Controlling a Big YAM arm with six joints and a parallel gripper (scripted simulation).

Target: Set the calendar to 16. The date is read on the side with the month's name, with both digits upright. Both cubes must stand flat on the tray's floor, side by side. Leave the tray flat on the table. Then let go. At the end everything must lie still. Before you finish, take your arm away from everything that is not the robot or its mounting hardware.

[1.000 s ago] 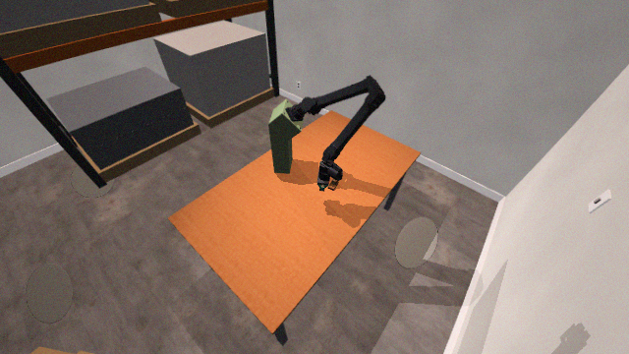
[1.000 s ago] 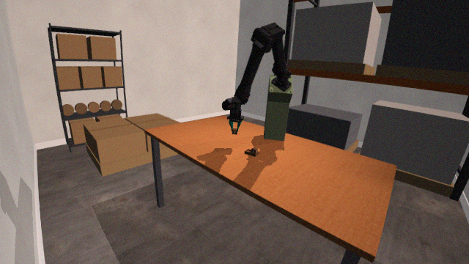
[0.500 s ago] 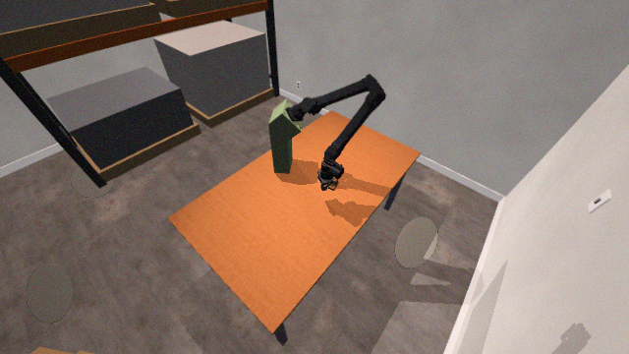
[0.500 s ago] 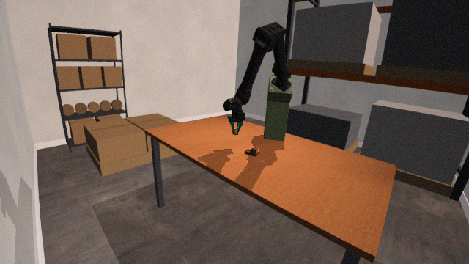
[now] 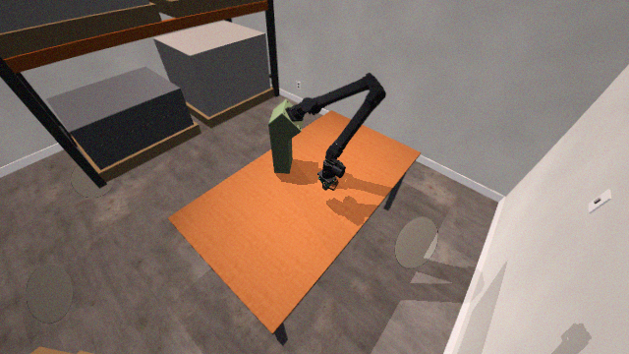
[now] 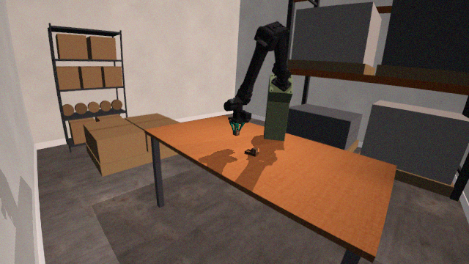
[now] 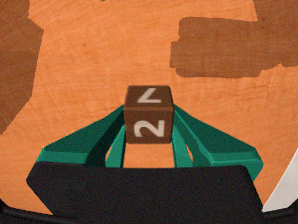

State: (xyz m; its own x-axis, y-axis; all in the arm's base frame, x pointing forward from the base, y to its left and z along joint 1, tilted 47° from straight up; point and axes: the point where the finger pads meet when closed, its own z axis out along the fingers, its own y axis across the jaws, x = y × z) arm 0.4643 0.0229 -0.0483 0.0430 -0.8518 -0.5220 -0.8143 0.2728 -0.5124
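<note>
Right now the dark calendar tray is 11 cm to the left of my hand, 11 cm below it and 5 cm behind it. Round my hand: brown calendar cube 1 cm below.
</note>
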